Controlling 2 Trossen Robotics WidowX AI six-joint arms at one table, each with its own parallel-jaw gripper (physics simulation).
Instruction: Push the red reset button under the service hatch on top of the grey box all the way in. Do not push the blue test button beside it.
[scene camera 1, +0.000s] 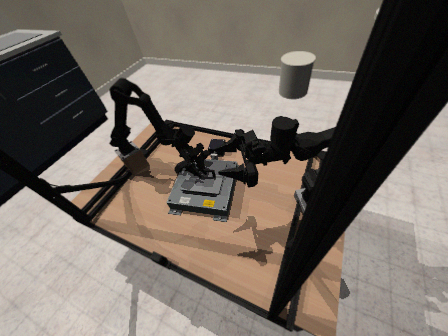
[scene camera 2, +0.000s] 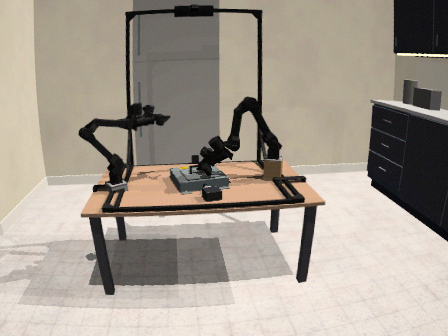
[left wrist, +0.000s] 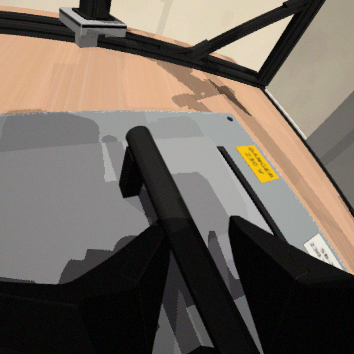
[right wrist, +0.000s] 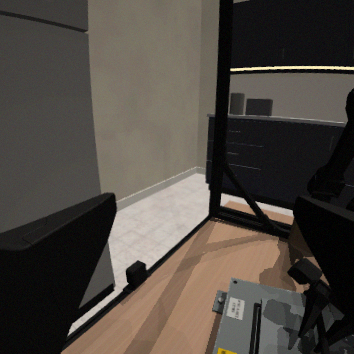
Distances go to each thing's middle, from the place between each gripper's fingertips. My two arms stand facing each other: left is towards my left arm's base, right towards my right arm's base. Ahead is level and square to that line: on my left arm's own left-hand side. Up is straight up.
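Grey box (scene camera 1: 218, 206): 60 mm below my left hand and 50 mm ahead of it.
The grey box is 180 mm ahead of my right hand, 160 mm to the left of it and 340 mm below it.
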